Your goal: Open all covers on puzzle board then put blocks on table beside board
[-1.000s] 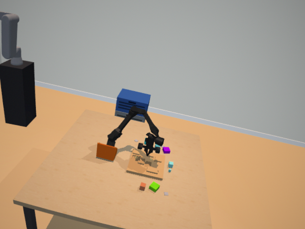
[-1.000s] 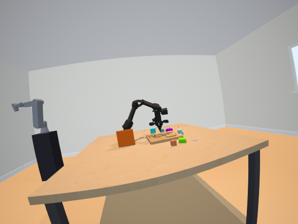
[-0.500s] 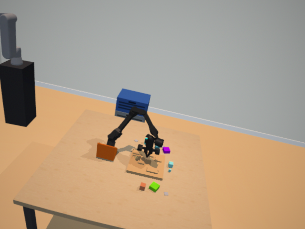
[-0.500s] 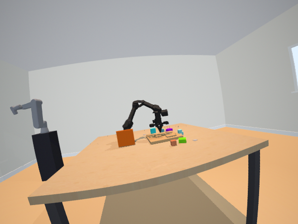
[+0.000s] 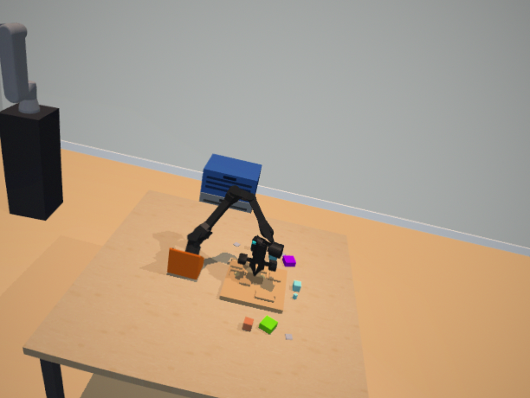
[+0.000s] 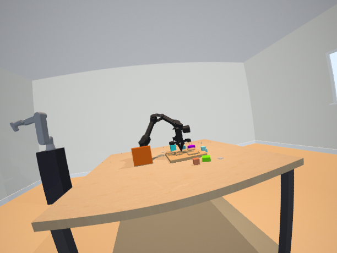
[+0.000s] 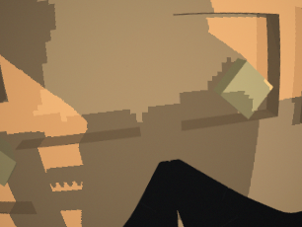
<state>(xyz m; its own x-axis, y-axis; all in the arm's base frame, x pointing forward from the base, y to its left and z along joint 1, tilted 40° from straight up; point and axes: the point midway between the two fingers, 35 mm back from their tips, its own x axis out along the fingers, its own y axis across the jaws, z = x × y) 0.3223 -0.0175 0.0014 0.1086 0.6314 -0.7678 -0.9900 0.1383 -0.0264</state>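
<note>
My gripper tip is 3 cm to the left of the wooden puzzle board and 1 cm above it. The rest, counted from my gripper tip: blue-teal cube: 21 cm to the left, 10 cm ahead, 1 cm below; purple block: 19 cm to the left, 19 cm ahead, 2 cm below; light cyan block: 22 cm ahead, 2 cm below, 1 cm to the right.
</note>
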